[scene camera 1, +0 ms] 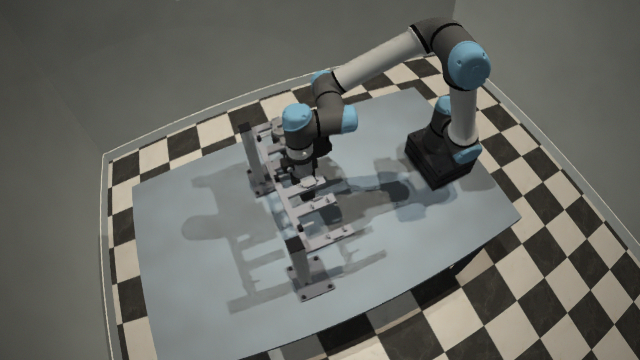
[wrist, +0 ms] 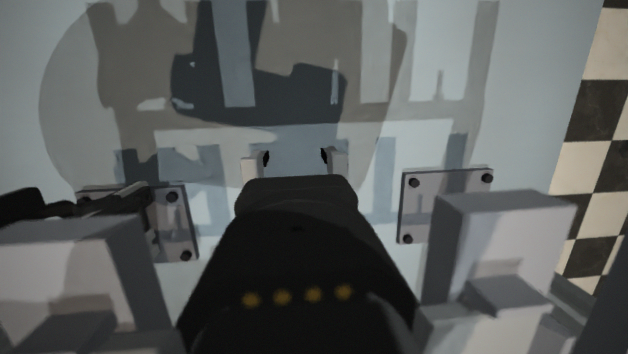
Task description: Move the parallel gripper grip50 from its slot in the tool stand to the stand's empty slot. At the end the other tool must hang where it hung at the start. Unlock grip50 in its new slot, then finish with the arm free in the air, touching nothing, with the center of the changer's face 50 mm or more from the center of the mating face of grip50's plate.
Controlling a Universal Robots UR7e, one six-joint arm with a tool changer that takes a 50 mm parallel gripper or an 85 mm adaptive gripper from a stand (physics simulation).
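Frame: origin at the arm's base, x back, y right, z up, level; metres.
Seen in the pictures: arm's base, link origin: (scene camera 1: 438,140).
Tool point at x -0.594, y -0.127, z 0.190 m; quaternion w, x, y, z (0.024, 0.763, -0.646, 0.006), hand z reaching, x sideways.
Offsets run from my tool point to a thing's top centre. "pt": to the spot under its first point. Level surfaces: height alone.
The tool changer (scene camera 1: 303,171) on the upright wrist is low over grip50 @[dx +0.004, dy +0.001, dz -0.002 m] (scene camera 1: 307,194) (wrist: 297,197), which hangs between two arms of the tool stand (scene camera 1: 300,266) (wrist: 515,225). In the wrist view one row of gold contacts shows on the black body. Whether the changer's face touches the plate or is locked to it is hidden. My gripper (wrist: 295,157), grip50, has its two fingers apart, open, with bare table below. The other tool @[dx -0.024, dy +0.179, dz -0.002 m] (scene camera 1: 277,129) (wrist: 30,205) hangs at the stand's far end, partly hidden. The empty slot is between the two stand arms nearest the camera in scene camera 1.
The stand's crossbar @[pt dx -0.068, dy -0.097, dz -0.019 m] (scene camera 1: 286,202) joins two posts with bolted feet @[pt dx -0.046, dy -0.293, dz -0.289 m] (scene camera 1: 316,290) (wrist: 445,175). Neighbouring stand arms (scene camera 1: 316,204) are close beside the changer. The robot base (scene camera 1: 440,162) is on the right part of the blue-grey table @[dz -0.302 m] (scene camera 1: 190,300). Shadows lie across the table.
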